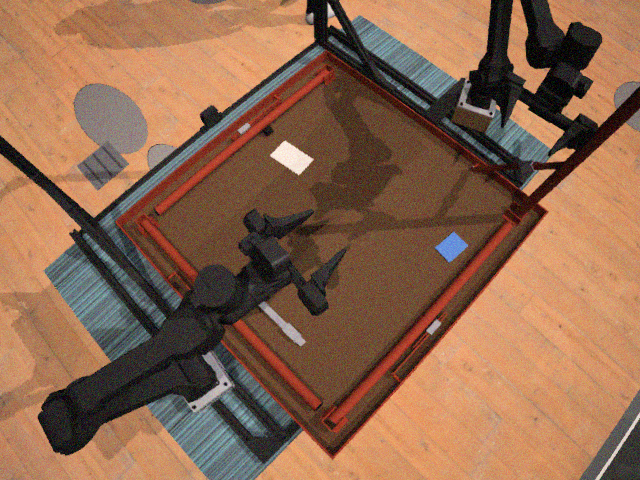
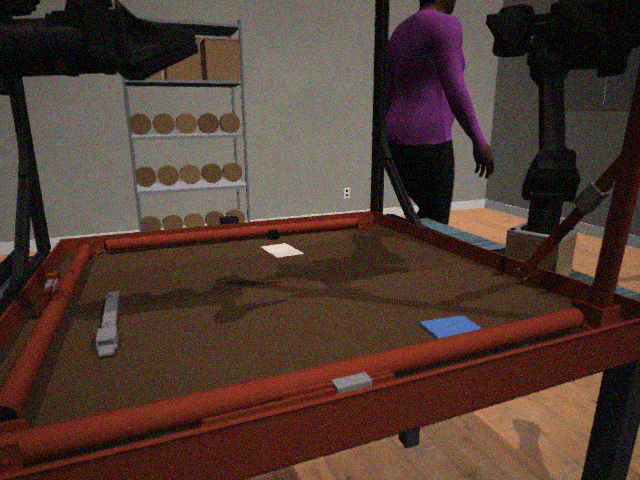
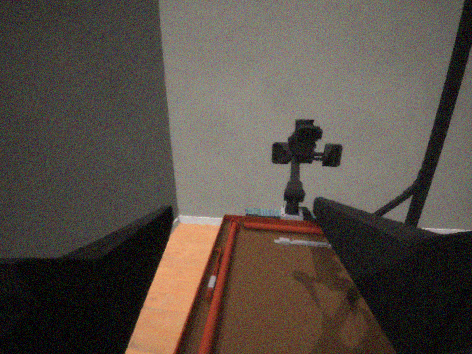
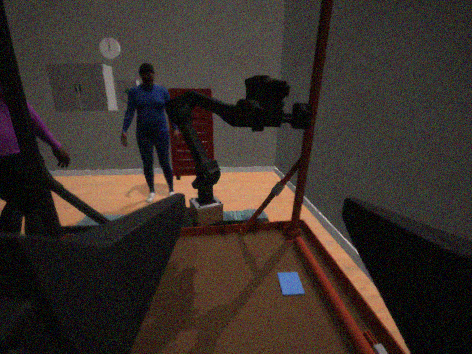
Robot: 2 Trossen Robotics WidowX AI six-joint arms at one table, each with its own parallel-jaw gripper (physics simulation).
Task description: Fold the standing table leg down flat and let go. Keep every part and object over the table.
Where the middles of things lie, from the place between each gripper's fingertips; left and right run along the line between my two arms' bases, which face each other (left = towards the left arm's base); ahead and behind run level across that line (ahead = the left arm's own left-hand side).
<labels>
The grey bar [image 2: 107,337] is 6 cm behind my right hand, 13 cm to the right of it and 34 cm below it. The rest, counted from my right hand: white card [image 1: 294,159] 31 cm behind, 19 cm to the left, 36 cm below; blue card [image 2: 438,328] 15 cm ahead, 27 cm to the left, 34 cm below.
My left hand is 1 cm short of the blue card, 7 cm to the left of it and 37 cm above it. Round my left hand: white card: 45 cm behind, 15 cm to the right, 39 cm below; then grey bar: 20 cm behind, 47 cm to the right, 37 cm below.
</labels>
